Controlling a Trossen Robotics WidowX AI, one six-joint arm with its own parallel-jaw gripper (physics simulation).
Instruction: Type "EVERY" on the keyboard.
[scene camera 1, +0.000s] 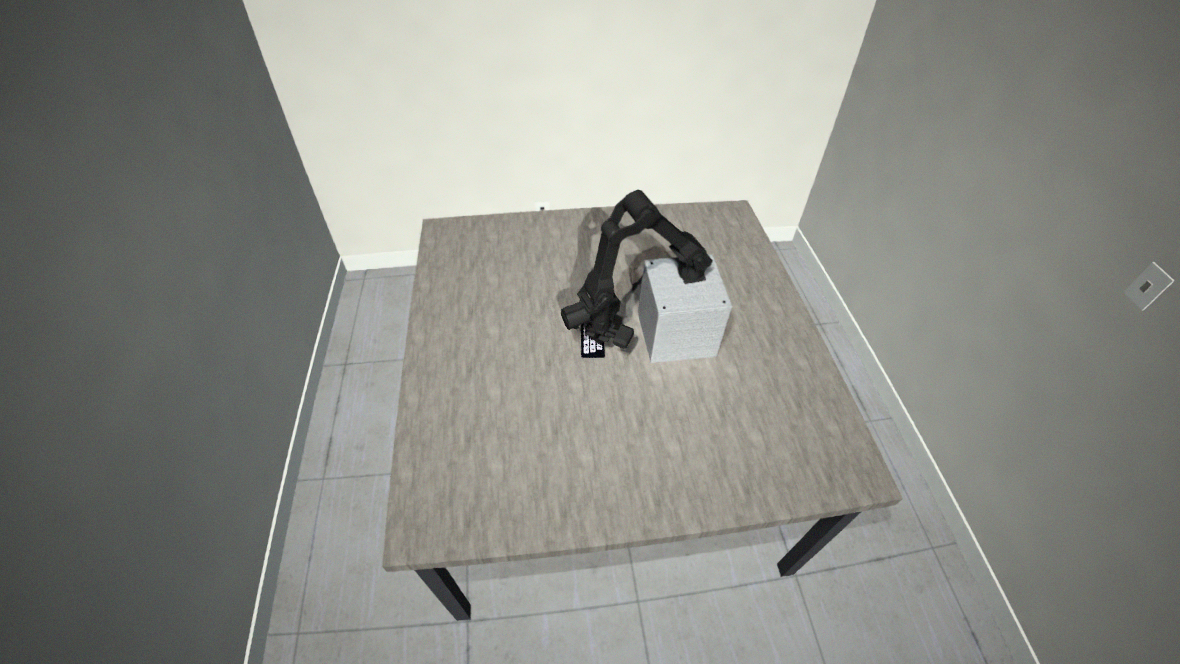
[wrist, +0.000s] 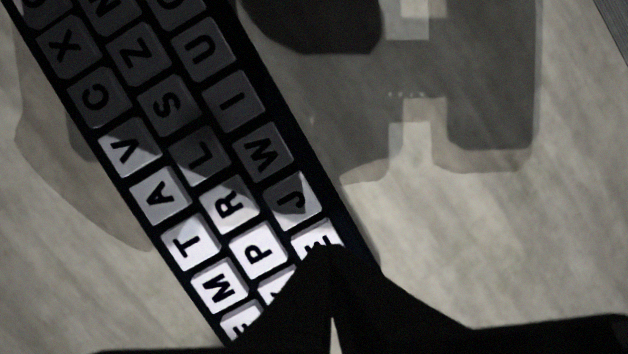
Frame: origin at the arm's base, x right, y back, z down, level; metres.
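Seen in the pictures: gripper, between the fingertips: (scene camera 1: 600, 343) (wrist: 326, 257); arm's base, origin of its link: (scene camera 1: 691, 274).
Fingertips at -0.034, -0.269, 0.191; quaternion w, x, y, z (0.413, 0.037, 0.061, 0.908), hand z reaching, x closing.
Pixels of each thing's middle, then the offset from my fingertips to it, as dx, dy, dz. Level surfaces: height alone.
- black keyboard, middle of its body: (wrist: 168, 94) (scene camera 1: 592, 329) +0.075, -0.005, +0.023
- E key, middle of its body: (wrist: 319, 246) -0.001, -0.003, +0.017
- R key, middle of its body: (wrist: 229, 204) +0.032, -0.015, +0.017
- V key, middle of its body: (wrist: 130, 147) +0.070, -0.026, +0.017
- J key, middle of its body: (wrist: 292, 200) +0.018, +0.002, +0.017
- table, height of its surface: dz +0.032
The black keyboard (scene camera 1: 592, 350) (wrist: 280, 115) lies on the table, running diagonally in the wrist view, with pale lettered keys. My gripper (scene camera 1: 603, 333) (wrist: 326, 257) is shut and empty, pointing down over the keyboard. In the wrist view its joined fingertips overlap the lower part of the E key (wrist: 316, 237); whether they touch it I cannot tell. The R key (wrist: 230, 204) and the V key (wrist: 131, 147) are uncovered and partly in shadow. The J key (wrist: 292, 200) is beside E. The fingers partly hide the keys at the bottom. A Y key does not show.
A pale grey block (scene camera 1: 689, 334) stands on the table (scene camera 1: 627, 445) just right of the keyboard in the scene view, and the arm (scene camera 1: 606, 256) is mounted on its top. The arm's shadow falls over the keyboard's upper part in the wrist view.
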